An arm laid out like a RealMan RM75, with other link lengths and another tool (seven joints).
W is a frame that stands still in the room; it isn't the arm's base.
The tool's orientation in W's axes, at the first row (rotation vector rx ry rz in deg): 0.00 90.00 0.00
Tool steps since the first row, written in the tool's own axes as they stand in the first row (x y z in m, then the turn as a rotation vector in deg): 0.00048 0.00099 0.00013 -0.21 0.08 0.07; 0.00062 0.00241 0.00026 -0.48 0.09 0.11; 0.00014 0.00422 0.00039 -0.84 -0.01 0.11; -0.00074 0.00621 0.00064 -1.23 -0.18 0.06; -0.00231 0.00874 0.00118 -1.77 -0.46 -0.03; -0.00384 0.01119 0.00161 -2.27 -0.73 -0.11; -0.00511 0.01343 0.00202 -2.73 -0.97 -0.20; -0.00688 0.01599 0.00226 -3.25 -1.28 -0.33; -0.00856 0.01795 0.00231 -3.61 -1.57 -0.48; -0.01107 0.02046 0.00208 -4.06 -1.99 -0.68; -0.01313 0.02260 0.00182 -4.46 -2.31 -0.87
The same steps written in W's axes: 0.00013 0.00099 -0.00048 0.07 0.08 0.21; 0.00026 0.00241 -0.00062 0.11 0.09 0.48; 0.00039 0.00422 -0.00014 0.11 -0.01 0.84; 0.00064 0.00621 0.00074 0.06 -0.18 1.23; 0.00118 0.00874 0.00231 -0.03 -0.46 1.77; 0.00161 0.01119 0.00384 -0.11 -0.73 2.27; 0.00202 0.01343 0.00511 -0.20 -0.97 2.73; 0.00226 0.01599 0.00688 -0.33 -1.28 3.25; 0.00231 0.01795 0.00856 -0.48 -1.57 3.61; 0.00208 0.02046 0.01107 -0.68 -1.99 4.06; 0.00182 0.02260 0.01313 -0.87 -2.31 4.46
